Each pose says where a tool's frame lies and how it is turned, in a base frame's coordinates. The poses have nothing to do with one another.
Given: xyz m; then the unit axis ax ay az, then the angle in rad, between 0 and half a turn.
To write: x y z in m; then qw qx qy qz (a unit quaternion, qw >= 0). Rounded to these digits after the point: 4 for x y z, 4 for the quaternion.
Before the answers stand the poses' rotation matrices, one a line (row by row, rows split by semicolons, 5 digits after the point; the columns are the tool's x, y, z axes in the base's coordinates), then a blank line. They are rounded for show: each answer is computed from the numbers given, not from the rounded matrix.
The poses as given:
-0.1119 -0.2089 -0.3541 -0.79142 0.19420 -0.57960 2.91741
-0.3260 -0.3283 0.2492 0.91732 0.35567 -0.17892 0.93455
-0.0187 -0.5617 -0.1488 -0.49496 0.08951 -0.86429 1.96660
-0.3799 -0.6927 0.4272 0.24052 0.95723 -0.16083 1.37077
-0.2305 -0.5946 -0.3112 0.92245 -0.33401 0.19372 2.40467
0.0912 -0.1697 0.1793 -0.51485 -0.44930 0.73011 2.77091
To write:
0.26205 -0.17469 0.94911; -0.43239 -0.90049 -0.04636; 0.86277 -0.39824 -0.31151
0.93567 0.27632 0.21947; -0.01151 0.64552 -0.76366; -0.35268 0.71201 0.60717
-0.04611 0.73609 0.67532; -0.85886 -0.37445 0.34950; 0.51014 -0.56388 0.64946
0.24505 0.34211 0.90715; 0.02686 0.93292 -0.35908; -0.96914 0.11236 0.21942
0.74050 -0.66645 0.08657; -0.40609 -0.54636 -0.73252; 0.53549 0.50728 -0.67522
-0.41994 0.18245 -0.88902; 0.71142 -0.54205 -0.44729; -0.56350 -0.82030 0.09783

-0.1119 -0.2089 -0.3541 0.1119 -0.7865 0.1930 -0.5760
-0.3260 -0.3283 0.2492 0.8928 0.4132 0.1602 -0.0806
-0.0187 -0.5617 -0.1488 0.5543 -0.4120 0.0745 -0.7194
-0.3799 -0.6927 0.4272 0.7742 0.1522 0.6059 -0.1018
-0.2305 -0.5946 -0.3112 0.3602 0.8605 -0.3116 0.1807
0.0912 -0.1697 0.1793 0.1843 -0.5060 -0.4416 0.7176

